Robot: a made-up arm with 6 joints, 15 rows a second.
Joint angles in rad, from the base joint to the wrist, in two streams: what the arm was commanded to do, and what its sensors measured. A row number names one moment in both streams.
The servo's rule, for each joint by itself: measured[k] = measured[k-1] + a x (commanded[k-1-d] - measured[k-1]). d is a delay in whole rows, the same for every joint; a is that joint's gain. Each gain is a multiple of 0.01, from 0.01 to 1. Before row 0 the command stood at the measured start. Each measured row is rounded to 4 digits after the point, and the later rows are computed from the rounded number. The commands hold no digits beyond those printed.
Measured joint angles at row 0:
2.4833, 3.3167, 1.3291, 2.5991, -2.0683, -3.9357
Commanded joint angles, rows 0 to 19:
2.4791, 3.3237, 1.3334, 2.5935, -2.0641, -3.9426
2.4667, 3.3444, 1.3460, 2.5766, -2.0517, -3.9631
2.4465, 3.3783, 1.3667, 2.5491, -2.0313, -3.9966
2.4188, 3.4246, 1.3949, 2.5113, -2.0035, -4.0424
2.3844, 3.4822, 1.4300, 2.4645, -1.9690, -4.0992
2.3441, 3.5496, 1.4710, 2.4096, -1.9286, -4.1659
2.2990, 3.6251, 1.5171, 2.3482, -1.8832, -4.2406
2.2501, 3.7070, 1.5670, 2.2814, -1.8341, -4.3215
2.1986, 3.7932, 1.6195, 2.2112, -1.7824, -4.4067
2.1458, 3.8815, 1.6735, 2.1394, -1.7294, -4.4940
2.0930, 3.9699, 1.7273, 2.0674, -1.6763, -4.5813
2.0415, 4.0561, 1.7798, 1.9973, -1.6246, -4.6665
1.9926, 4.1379, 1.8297, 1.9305, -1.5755, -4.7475
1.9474, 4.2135, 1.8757, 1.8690, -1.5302, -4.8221
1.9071, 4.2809, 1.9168, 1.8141, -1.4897, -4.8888
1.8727, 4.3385, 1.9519, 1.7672, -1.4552, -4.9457
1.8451, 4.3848, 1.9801, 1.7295, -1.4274, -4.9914
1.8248, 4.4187, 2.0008, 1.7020, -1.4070, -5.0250
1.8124, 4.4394, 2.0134, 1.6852, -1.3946, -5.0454
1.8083, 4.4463, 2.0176, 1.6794, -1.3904, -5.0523
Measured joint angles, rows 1 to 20:
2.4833, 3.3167, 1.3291, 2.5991, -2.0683, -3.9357
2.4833, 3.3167, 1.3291, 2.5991, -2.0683, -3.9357
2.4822, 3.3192, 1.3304, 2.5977, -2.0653, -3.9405
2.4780, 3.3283, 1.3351, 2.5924, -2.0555, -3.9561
2.4695, 3.3463, 1.3446, 2.5816, -2.0381, -3.9840
2.4558, 3.3745, 1.3597, 2.5640, -2.0132, -4.0243
2.4365, 3.4133, 1.3808, 2.5391, -1.9814, -4.0760
2.4116, 3.4624, 1.4079, 2.5067, -1.9434, -4.1380
2.3812, 3.5210, 1.4407, 2.4671, -1.9001, -4.2088
2.3458, 3.5880, 1.4786, 2.4207, -1.8526, -4.2866
2.3061, 3.6619, 1.5209, 2.3683, -1.8021, -4.3695
2.2628, 3.7410, 1.5667, 2.3111, -1.7498, -4.4554
2.2170, 3.8234, 1.6149, 2.2502, -1.6969, -4.5423
2.1696, 3.9072, 1.6644, 2.1870, -1.6448, -4.6280
2.1218, 3.9903, 1.7140, 2.1229, -1.5949, -4.7105
2.0747, 4.0707, 1.7625, 2.0594, -1.5483, -4.7875
2.0294, 4.1464, 1.8088, 1.9981, -1.5061, -4.8574
1.9871, 4.2156, 1.8517, 1.9404, -1.4695, -4.9183
1.9488, 4.2765, 1.8902, 1.8877, -1.4392, -4.9687
1.9153, 4.3277, 1.9234, 1.8413, -1.4160, -5.0075
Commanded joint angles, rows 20 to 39:
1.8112, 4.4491, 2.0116, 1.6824, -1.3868, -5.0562
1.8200, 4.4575, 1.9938, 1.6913, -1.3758, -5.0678
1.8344, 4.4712, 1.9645, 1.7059, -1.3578, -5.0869
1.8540, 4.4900, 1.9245, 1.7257, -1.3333, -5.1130
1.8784, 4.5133, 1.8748, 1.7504, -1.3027, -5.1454
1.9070, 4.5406, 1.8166, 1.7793, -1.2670, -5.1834
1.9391, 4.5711, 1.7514, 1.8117, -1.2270, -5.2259
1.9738, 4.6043, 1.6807, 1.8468, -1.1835, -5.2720
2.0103, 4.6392, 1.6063, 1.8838, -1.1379, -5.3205
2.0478, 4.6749, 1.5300, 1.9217, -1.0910, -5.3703
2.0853, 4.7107, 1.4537, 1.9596, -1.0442, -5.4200
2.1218, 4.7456, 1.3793, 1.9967, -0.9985, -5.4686
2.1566, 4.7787, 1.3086, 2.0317, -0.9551, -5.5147
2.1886, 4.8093, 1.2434, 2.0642, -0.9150, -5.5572
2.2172, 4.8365, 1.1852, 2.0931, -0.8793, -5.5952
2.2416, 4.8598, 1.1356, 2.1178, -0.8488, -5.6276
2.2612, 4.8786, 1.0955, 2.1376, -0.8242, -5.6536
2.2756, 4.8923, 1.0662, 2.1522, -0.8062, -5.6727
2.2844, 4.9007, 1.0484, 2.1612, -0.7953, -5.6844
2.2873, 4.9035, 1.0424, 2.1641, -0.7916, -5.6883
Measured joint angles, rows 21 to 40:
1.8875, 4.3679, 1.9504, 1.8023, -1.4006, -5.0337
1.8661, 4.3961, 1.9706, 1.7716, -1.3933, -5.0465
1.8513, 4.4152, 1.9829, 1.7493, -1.3886, -5.0532
1.8428, 4.4304, 1.9862, 1.7348, -1.3794, -5.0633
1.8405, 4.4451, 1.9797, 1.7276, -1.3638, -5.0796
1.8441, 4.4613, 1.9631, 1.7271, -1.3418, -5.1026
1.8534, 4.4800, 1.9366, 1.7329, -1.3136, -5.1321
1.8679, 4.5018, 1.9006, 1.7445, -1.2800, -5.1675
1.8871, 4.5267, 1.8558, 1.7613, -1.2418, -5.2078
1.9105, 4.5546, 1.8033, 1.7827, -1.1998, -5.2521
1.9374, 4.5851, 1.7442, 1.8080, -1.1552, -5.2993
1.9672, 4.6174, 1.6799, 1.8364, -1.1090, -5.3483
1.9991, 4.6510, 1.6120, 1.8672, -1.0623, -5.3978
2.0322, 4.6851, 1.5422, 1.8996, -1.0164, -5.4467
2.0658, 4.7188, 1.4721, 1.9326, -0.9723, -5.4936
2.0990, 4.7514, 1.4035, 1.9655, -0.9310, -5.5375
2.1309, 4.7820, 1.3380, 1.9974, -0.8938, -5.5773
2.1608, 4.8100, 1.2773, 2.0275, -0.8614, -5.6120
2.1879, 4.8347, 1.2228, 2.0550, -0.8346, -5.6407
2.2116, 4.8554, 1.1758, 2.0793, -0.8142, -5.6628

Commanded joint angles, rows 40 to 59:
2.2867, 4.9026, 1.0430, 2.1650, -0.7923, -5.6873
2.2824, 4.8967, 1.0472, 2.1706, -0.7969, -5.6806
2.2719, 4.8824, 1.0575, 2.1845, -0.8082, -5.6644
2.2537, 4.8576, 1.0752, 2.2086, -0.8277, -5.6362
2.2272, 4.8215, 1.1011, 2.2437, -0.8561, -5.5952
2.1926, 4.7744, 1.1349, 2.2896, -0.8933, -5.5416
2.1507, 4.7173, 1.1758, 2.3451, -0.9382, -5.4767
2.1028, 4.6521, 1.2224, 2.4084, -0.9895, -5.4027
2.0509, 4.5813, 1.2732, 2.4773, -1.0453, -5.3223
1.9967, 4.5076, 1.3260, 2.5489, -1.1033, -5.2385
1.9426, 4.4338, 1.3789, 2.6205, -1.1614, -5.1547
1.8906, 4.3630, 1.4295, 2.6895, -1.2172, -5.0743
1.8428, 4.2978, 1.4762, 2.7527, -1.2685, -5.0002
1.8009, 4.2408, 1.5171, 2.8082, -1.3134, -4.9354
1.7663, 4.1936, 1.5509, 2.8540, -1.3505, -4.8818
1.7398, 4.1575, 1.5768, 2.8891, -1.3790, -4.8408
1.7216, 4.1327, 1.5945, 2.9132, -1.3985, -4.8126
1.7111, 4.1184, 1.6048, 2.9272, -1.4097, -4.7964
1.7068, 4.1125, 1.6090, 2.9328, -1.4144, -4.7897
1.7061, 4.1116, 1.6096, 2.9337, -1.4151, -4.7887
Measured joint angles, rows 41 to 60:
2.2313, 4.8717, 1.1376, 2.0998, -0.8006, -5.6777
2.2464, 4.8831, 1.1090, 2.1159, -0.7941, -5.6850
2.2573, 4.8901, 1.0892, 2.1282, -0.7928, -5.6866
2.2641, 4.8925, 1.0766, 2.1388, -0.7958, -5.6825
2.2662, 4.8889, 1.0709, 2.1502, -0.8047, -5.6700
2.2628, 4.8776, 1.0722, 2.1648, -0.8213, -5.6467
2.2532, 4.8574, 1.0809, 2.1845, -0.8464, -5.6112
2.2368, 4.8275, 1.0971, 2.2108, -0.8802, -5.5632
2.2136, 4.7878, 1.1207, 2.2444, -0.9220, -5.5035
2.1837, 4.7389, 1.1512, 2.2854, -0.9706, -5.4339
2.1478, 4.6822, 1.1878, 2.3334, -1.0244, -5.3569
2.1070, 4.6193, 1.2293, 2.3873, -1.0812, -5.2752
2.0626, 4.5525, 1.2742, 2.4456, -1.1389, -5.1921
2.0162, 4.4843, 1.3208, 2.5066, -1.1953, -5.1108
1.9694, 4.4172, 1.3674, 2.5681, -1.2480, -5.0345
1.9239, 4.3537, 1.4123, 2.6281, -1.2951, -4.9661
1.8813, 4.2961, 1.4539, 2.6846, -1.3350, -4.9079
1.8431, 4.2462, 1.4908, 2.7357, -1.3667, -4.8616
1.8103, 4.2053, 1.5219, 2.7801, -1.3896, -4.8278
1.7835, 4.1740, 1.5468, 2.8169, -1.4041, -4.8061

